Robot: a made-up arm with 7 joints. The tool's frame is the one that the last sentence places.
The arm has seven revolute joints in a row. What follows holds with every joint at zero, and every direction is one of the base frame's. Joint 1 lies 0.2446 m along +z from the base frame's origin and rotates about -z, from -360 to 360 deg. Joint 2 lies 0.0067 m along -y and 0.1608 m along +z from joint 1 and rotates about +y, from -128.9 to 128.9 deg. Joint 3 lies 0.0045 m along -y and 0.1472 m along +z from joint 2 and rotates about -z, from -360 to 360 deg. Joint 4 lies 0.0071 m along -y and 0.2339 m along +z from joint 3 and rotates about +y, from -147.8 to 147.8 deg. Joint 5 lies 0.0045 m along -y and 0.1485 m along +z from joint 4 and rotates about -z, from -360 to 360 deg. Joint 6 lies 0.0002 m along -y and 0.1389 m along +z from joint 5 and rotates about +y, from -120.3 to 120.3 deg. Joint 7 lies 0.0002 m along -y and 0.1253 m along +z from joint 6 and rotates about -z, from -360 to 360 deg. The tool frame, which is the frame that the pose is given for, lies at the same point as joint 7; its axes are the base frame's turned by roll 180, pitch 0 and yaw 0 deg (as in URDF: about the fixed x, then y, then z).
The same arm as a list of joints. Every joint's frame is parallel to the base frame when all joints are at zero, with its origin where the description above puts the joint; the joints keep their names.
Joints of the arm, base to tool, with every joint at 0 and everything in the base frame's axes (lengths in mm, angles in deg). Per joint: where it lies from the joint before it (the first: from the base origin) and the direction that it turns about. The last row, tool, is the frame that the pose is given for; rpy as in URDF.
joint 1: axis 0 0 -1 xyz 0 0 244.6
joint 2: axis 0 1 0 xyz 0 -6.7 160.8
joint 3: axis 0 0 -1 xyz 0 -4.5 147.2
joint 4: axis 0 1 0 xyz 0 -7.1 233.9
joint 5: axis 0 0 -1 xyz 0 -4.5 148.5
joint 6: axis 0 1 0 xyz 0 -0.2 138.9
joint 7: axis 0 0 -1 xyz 0 -0.2 125.3
tool: xyz 0 0 0 rpy 180 0 0
Joint limits (deg, base to tool): -360..360 -128.9..128.9 -360..360 -147.8..147.8 -360..360 -120.3..120.3 -360..360

